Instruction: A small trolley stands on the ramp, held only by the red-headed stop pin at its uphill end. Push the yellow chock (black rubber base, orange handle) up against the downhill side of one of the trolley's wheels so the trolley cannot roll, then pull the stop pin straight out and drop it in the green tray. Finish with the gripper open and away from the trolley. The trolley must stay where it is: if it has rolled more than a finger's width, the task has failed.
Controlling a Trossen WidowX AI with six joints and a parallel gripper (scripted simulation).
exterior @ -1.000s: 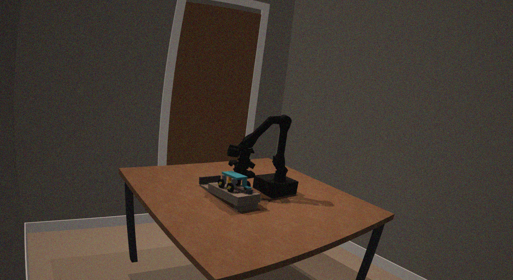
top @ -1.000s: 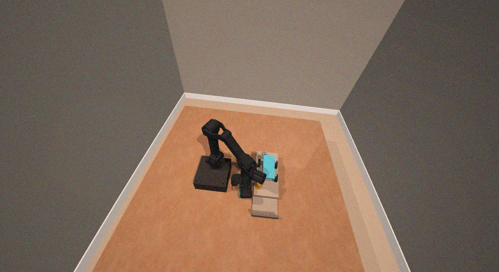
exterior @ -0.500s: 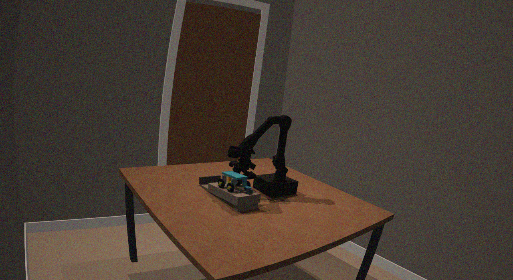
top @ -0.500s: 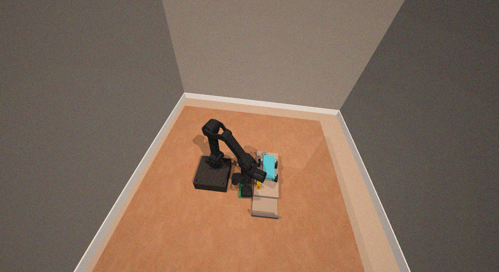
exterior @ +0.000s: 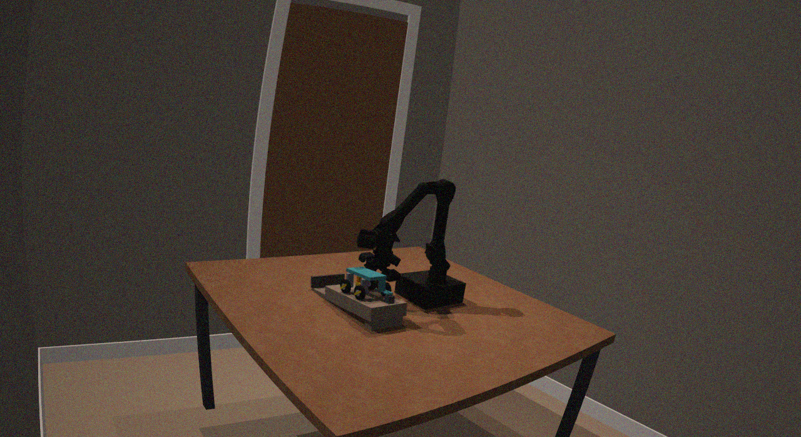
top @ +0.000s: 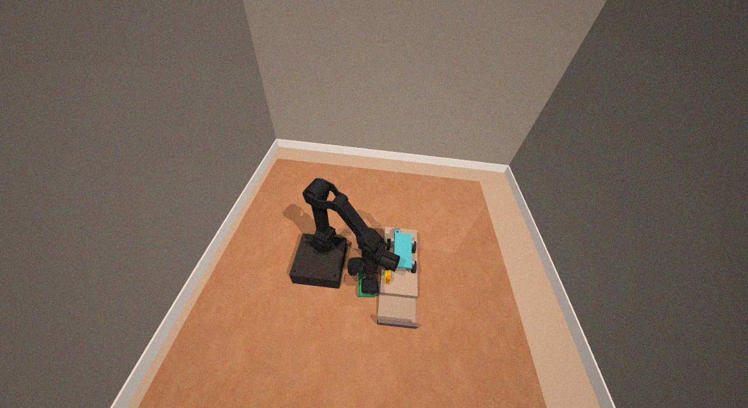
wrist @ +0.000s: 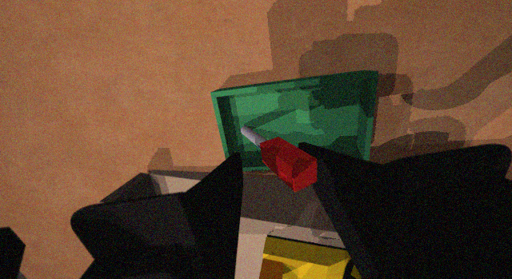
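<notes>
Right now the green tray is 1 cm behind my gripper tip, 2 cm to the left of it and 6 cm below it. The rest, counted from my gripper tip: red-headed stop pin right at my gripper tip; yellow chock 7 cm ahead, 3 cm to the left, 3 cm above; grey ramp 12 cm ahead, 12 cm to the left.
</notes>
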